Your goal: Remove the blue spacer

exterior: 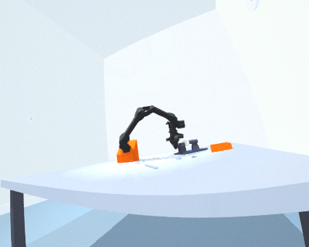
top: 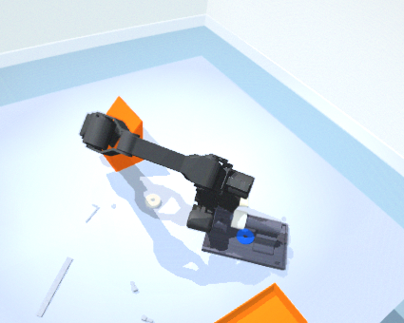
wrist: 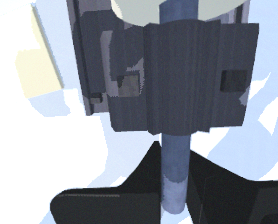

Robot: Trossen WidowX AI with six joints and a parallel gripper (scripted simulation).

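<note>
My gripper tip is 60 mm short of the grey-blue shaft, 50 mm to the right of it and 40 mm below it. The rest, counted from my gripper tip: thin blue spacer: 100 mm ahead, 80 mm to the left, 30 mm below; cream sheet: 40 mm behind, 180 mm to the left, 40 mm below; orange tray: 300 mm ahead, 80 mm to the right, 30 mm below.
</note>
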